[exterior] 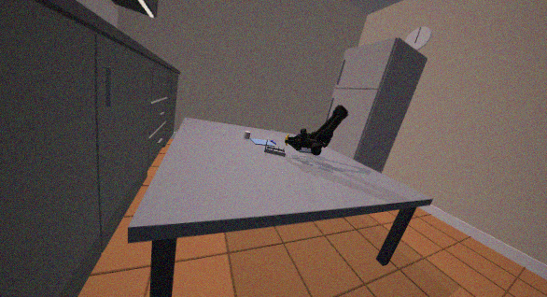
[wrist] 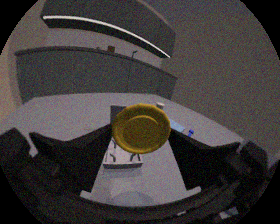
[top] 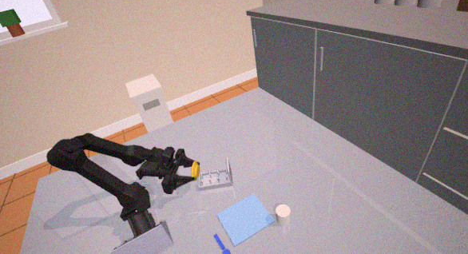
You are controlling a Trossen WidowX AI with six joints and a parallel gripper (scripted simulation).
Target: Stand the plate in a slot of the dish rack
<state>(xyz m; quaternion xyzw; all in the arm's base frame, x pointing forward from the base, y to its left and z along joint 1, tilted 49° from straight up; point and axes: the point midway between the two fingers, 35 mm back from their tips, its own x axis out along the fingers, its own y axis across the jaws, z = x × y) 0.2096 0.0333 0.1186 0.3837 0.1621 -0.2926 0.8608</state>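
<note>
My gripper tip is now 70 mm above the grey dish rack, 60 mm short of it and 10 mm to the left of it. Round my gripper tip: yellow plate: right at my gripper tip; blue utensil: 250 mm to the right, 90 mm below, 60 mm behind; white cup: 290 mm to the right, 150 mm ahead, 70 mm below.
</note>
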